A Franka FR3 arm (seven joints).
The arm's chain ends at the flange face. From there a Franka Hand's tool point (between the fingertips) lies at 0.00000 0.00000 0.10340 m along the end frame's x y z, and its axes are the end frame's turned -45 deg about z.
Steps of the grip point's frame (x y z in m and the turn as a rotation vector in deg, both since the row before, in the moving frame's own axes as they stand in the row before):
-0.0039 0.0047 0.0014 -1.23 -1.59 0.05
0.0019 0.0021 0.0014 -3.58 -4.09 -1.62
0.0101 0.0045 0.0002 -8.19 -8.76 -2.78
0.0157 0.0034 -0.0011 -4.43 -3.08 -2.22
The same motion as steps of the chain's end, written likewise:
0.0010 0.0025 0.0015 -1.99 -0.25 0.05
0.0033 -0.0096 0.0019 -5.42 -0.36 -1.62
0.0105 -0.0254 0.0025 -11.99 -0.40 -2.78
0.0116 -0.0182 -0.0006 -5.31 0.95 -2.22

